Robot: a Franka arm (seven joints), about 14 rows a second.
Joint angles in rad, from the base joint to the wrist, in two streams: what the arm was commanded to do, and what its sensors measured. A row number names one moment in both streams.
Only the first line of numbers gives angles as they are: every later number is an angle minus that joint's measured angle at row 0.
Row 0, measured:
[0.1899, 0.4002, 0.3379, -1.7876, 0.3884, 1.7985, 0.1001]
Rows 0 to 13, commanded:
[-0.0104, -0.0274, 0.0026, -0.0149, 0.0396, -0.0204, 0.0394]
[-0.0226, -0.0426, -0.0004, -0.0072, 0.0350, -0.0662, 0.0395]
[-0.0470, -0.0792, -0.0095, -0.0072, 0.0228, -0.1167, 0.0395]
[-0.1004, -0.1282, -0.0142, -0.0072, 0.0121, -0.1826, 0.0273]
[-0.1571, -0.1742, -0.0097, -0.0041, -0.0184, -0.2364, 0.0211]
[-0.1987, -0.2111, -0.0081, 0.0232, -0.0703, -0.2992, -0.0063]
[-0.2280, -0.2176, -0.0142, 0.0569, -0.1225, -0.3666, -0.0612]
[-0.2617, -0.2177, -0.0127, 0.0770, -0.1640, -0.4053, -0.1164]
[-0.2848, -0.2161, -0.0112, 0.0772, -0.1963, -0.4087, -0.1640]
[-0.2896, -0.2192, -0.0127, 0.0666, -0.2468, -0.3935, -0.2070]
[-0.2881, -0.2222, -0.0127, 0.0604, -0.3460, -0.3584, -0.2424]
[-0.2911, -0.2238, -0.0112, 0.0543, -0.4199, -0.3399, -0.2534]
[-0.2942, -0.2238, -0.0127, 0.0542, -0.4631, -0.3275, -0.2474]
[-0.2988, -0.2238, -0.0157, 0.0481, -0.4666, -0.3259, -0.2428]
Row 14, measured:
[-0.2896, -0.2221, -0.0236, 0.0603, -0.4169, -0.3488, -0.2227]
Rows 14 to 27, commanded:
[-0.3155, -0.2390, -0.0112, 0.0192, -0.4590, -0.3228, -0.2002]
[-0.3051, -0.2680, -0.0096, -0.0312, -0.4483, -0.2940, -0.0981]
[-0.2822, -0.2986, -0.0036, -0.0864, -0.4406, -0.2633, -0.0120]
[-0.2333, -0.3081, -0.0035, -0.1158, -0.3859, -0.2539, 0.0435]
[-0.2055, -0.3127, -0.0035, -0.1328, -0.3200, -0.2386, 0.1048]
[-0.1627, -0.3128, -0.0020, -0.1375, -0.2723, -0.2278, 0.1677]
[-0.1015, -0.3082, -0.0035, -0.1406, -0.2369, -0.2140, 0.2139]
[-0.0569, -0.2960, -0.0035, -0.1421, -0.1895, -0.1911, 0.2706]
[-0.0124, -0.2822, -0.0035, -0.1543, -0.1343, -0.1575, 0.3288]
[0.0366, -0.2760, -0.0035, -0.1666, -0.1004, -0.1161, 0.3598]
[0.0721, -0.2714, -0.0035, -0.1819, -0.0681, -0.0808, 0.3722]
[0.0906, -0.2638, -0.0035, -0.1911, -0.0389, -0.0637, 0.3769]
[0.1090, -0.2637, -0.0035, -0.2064, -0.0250, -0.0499, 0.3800]
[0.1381, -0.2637, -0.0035, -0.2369, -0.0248, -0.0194, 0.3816]
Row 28, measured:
[0.1170, -0.2565, 0.0019, -0.1868, -0.0571, -0.0672, 0.3765]
